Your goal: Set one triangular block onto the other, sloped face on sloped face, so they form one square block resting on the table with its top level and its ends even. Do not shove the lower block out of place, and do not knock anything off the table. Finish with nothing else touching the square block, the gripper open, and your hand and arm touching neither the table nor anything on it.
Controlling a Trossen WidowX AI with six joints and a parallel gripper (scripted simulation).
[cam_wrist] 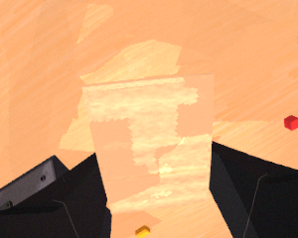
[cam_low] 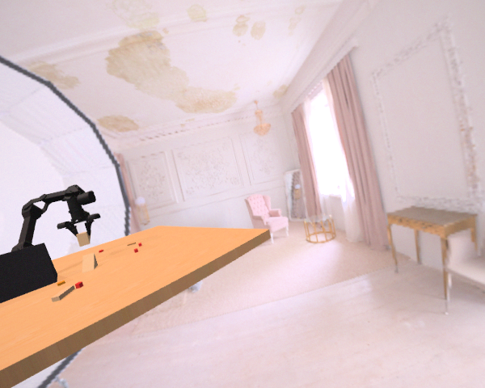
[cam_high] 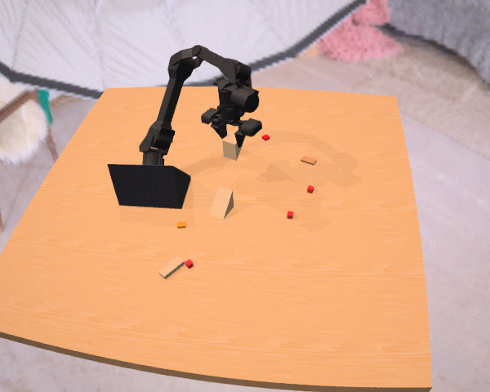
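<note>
The triangular block is 130 mm to the right of my gripper tip, 120 mm below it and 30 mm behind it. The rest, counted from my gripper tip: orange piece 220 mm to the right, 150 mm behind, 130 mm below.
</note>
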